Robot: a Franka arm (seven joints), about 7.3 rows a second.
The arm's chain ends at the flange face. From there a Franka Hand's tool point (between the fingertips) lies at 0.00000 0.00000 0.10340 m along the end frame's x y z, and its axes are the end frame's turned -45 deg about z.
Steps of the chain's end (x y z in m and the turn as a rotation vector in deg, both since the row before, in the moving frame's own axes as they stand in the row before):
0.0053, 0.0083, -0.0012, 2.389, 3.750, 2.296
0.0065, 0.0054, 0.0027, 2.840, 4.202, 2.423
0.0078, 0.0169, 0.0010, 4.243, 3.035, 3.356
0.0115, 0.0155, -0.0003, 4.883, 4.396, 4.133
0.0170, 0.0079, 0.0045, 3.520, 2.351, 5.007
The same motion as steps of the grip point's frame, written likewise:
0.0057, 0.0115, -0.0015, -0.962, 4.341, 2.296
0.0097, 0.0103, 0.0023, -0.963, 4.979, 2.423
0.0029, 0.0162, 0.0006, 0.854, 5.146, 3.356
0.0090, 0.0189, -0.0010, 0.344, 6.561, 4.133
0.0140, 0.0164, 0.0042, 0.827, 4.151, 5.007

